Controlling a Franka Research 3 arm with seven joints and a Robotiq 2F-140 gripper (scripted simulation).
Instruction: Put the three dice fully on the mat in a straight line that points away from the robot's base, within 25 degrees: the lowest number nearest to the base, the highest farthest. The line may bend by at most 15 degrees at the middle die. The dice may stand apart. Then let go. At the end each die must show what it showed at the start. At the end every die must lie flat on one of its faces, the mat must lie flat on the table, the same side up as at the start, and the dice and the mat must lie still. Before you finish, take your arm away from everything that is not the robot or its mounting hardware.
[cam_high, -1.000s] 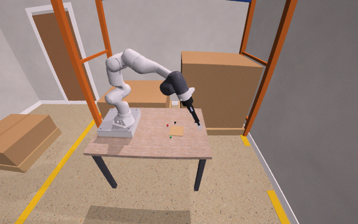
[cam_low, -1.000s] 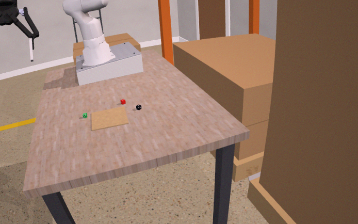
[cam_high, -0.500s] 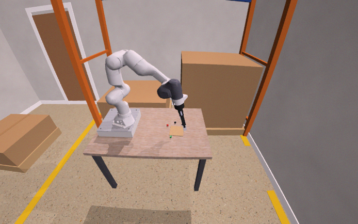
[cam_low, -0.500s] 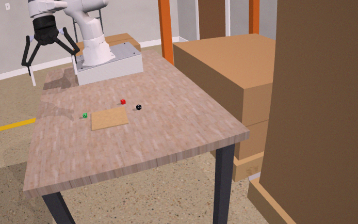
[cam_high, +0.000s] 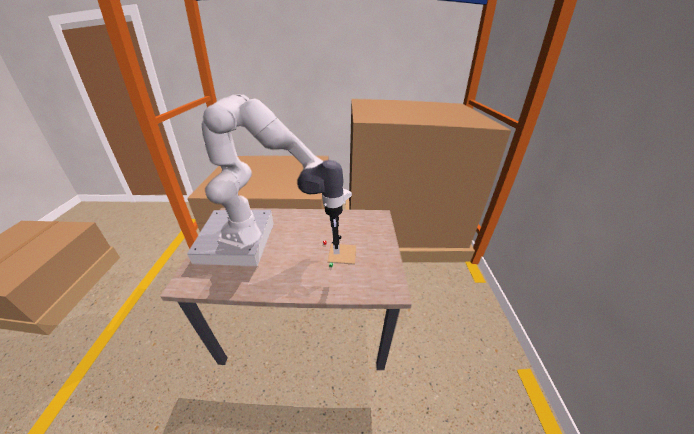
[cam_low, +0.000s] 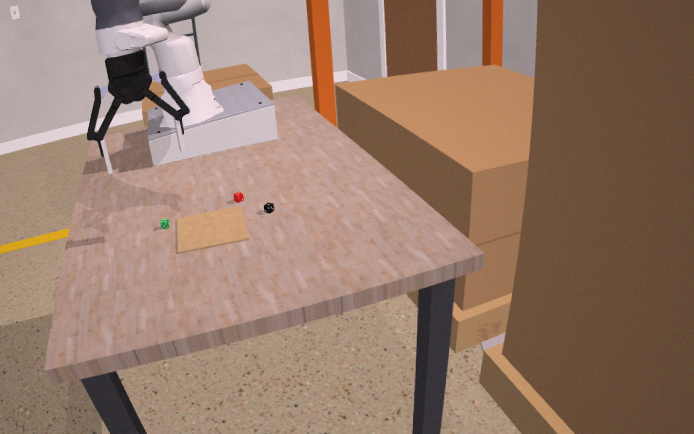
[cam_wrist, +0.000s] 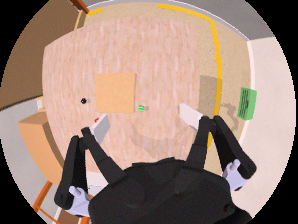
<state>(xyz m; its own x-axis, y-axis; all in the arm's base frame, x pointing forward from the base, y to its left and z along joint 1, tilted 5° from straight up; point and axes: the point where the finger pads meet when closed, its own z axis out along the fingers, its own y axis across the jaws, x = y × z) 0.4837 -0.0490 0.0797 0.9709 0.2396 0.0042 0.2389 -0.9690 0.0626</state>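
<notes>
Now: hand 2 cm past the green die and 16 cm above it. Round my hand: tan mat 2 cm ahead, 10 cm to the left, 17 cm below; then red die 9 cm behind, 16 cm to the left, 16 cm below; then black die 2 cm behind, 22 cm to the left, 16 cm below.
</notes>
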